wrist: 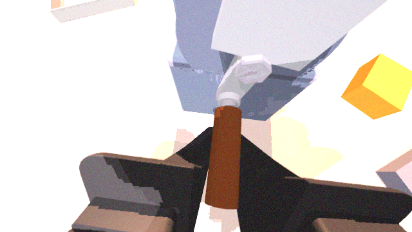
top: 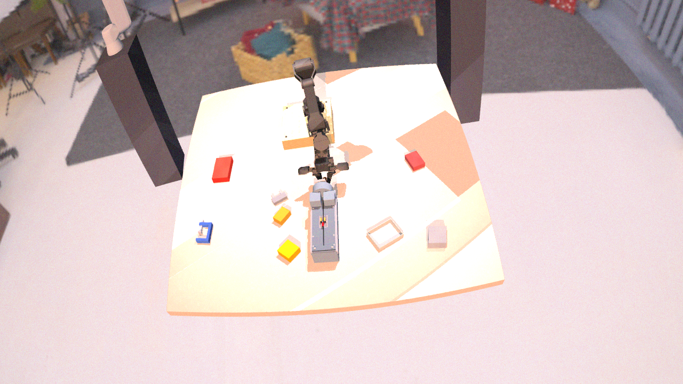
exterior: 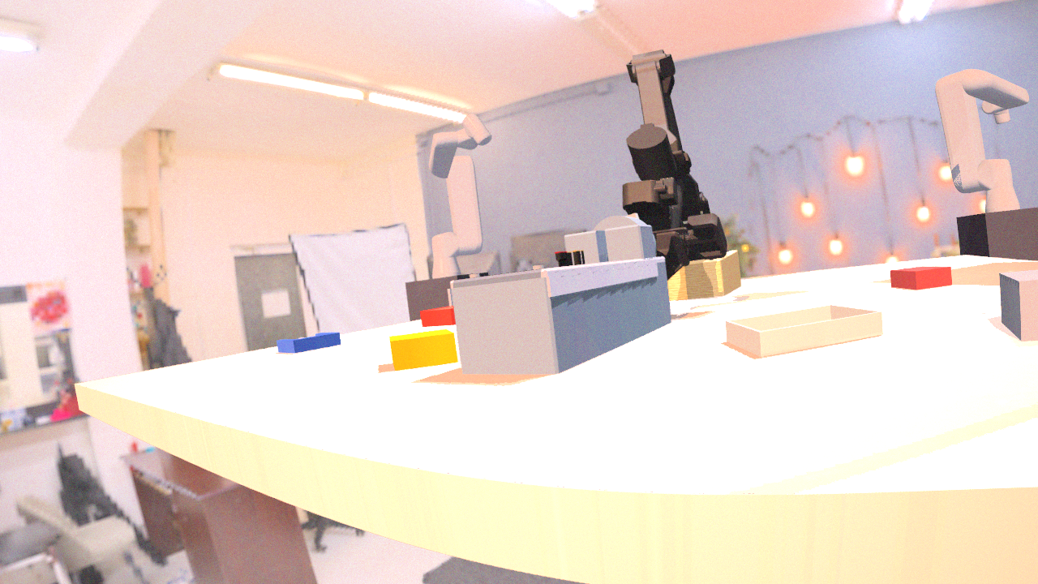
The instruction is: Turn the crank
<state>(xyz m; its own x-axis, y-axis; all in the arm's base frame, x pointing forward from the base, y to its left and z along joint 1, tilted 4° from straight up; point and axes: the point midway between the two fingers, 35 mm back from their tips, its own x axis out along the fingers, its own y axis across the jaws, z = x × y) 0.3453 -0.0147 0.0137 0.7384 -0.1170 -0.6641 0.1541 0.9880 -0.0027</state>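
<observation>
My gripper tip is now 20 mm past the orange crank handle and 30 mm below it. Round my gripper tip: shallow white tray (230 mm ahead, 170 mm to the left, 30 mm below); then red pointer (180 mm ahead, 30 mm to the right, 50 mm above); then yellow cube (220 mm ahead, 180 mm to the right, 20 mm below).
</observation>
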